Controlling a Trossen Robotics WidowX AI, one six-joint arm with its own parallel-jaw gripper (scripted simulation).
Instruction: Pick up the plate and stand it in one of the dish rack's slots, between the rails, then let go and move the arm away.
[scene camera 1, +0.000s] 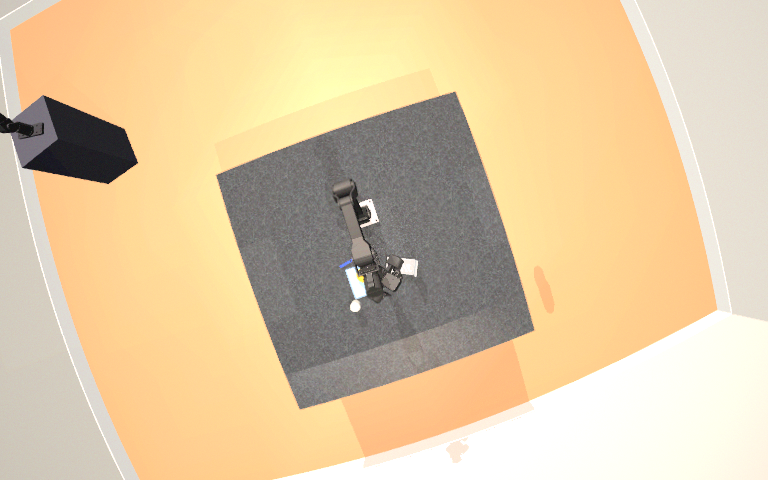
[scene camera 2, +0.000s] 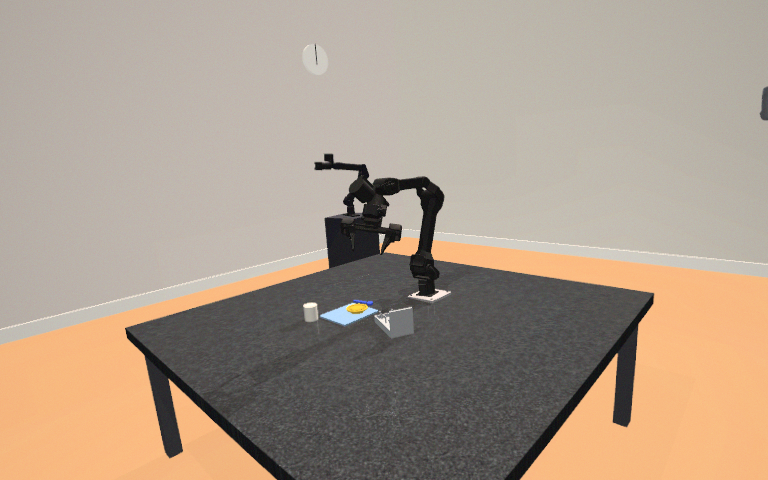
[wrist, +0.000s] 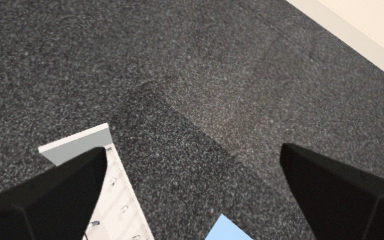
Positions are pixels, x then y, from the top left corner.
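I find my gripper (scene camera 2: 366, 252) at 1.22 m from the lens. As for the other distance, a dish rack (scene camera 2: 397, 323) is 1.20 m from the lens.
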